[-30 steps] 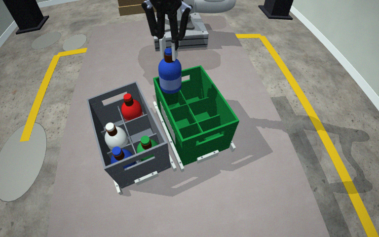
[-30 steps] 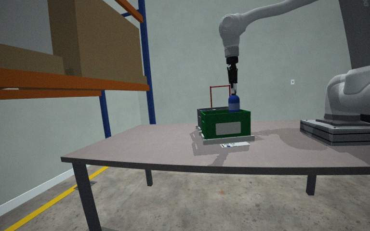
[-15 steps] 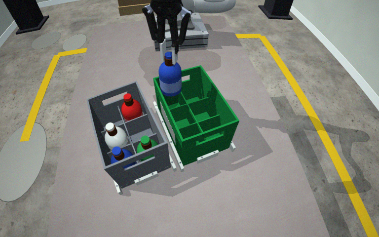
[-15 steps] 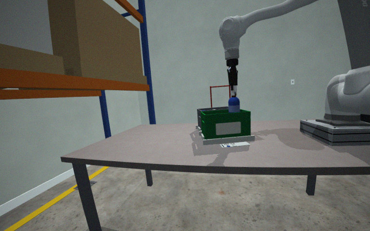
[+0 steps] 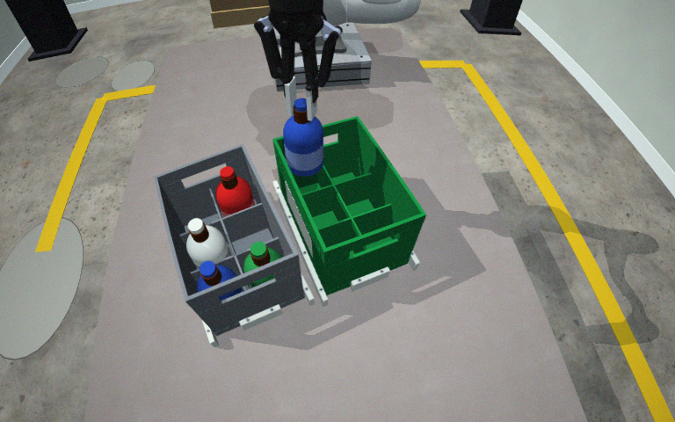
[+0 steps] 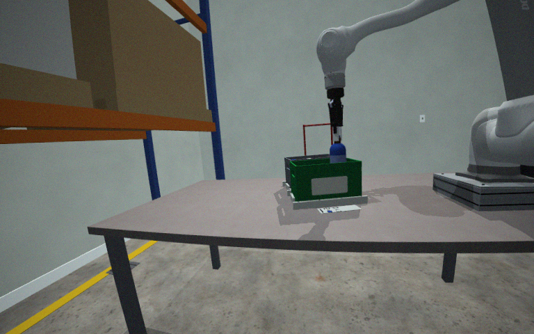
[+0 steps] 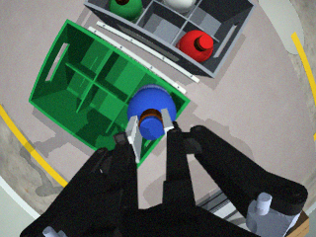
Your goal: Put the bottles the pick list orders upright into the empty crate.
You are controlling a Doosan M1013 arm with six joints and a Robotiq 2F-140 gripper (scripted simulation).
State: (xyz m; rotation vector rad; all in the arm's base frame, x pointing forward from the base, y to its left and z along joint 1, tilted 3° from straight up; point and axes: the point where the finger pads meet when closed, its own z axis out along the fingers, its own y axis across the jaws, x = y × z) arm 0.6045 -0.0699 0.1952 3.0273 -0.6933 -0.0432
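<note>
Right now the green crate is 21 cm below my hand, 7 cm ahead of it and 6 cm to the left of it. The rest, counted from my hand: grey crate 21 cm below, 16 cm to the right, 13 cm ahead; green bottle 20 cm below, 20 cm ahead, 9 cm to the right; red-label bottle 20 cm below, 15 cm to the right, 3 cm ahead.
</note>
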